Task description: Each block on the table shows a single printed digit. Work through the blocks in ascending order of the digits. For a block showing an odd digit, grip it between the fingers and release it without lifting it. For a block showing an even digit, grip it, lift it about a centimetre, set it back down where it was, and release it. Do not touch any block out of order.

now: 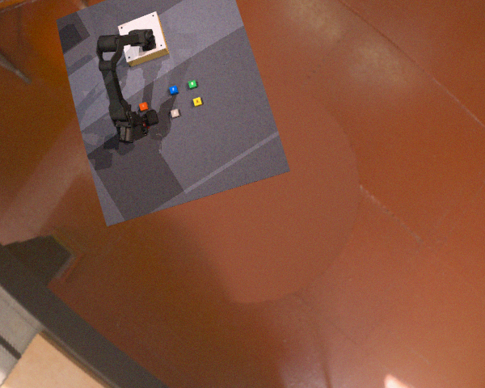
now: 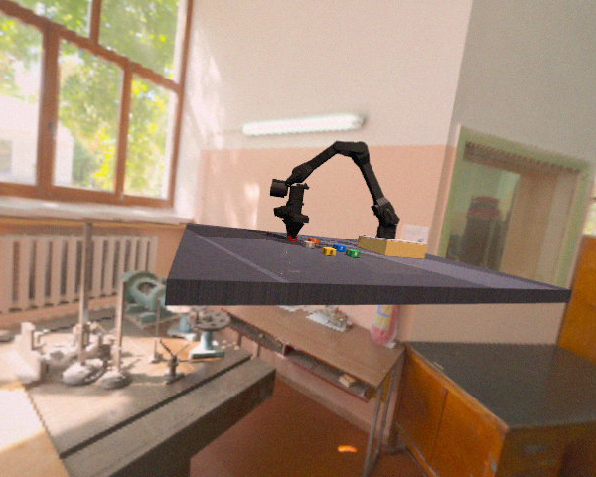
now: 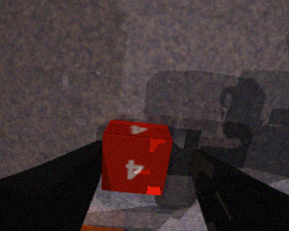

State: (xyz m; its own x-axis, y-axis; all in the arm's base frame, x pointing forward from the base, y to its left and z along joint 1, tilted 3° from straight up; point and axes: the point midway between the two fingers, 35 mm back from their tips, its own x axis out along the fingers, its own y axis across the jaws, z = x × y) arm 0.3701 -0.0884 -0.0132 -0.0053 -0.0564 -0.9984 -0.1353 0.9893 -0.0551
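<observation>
Now: gripper tip 270 mm to the right of the yellow block and 70 mm past it. Also, from my gripper tip: pale grey block 160 mm to the left, 30 mm behind; red block 10 mm to the left; orange block 90 mm behind, 10 mm to the left.
</observation>
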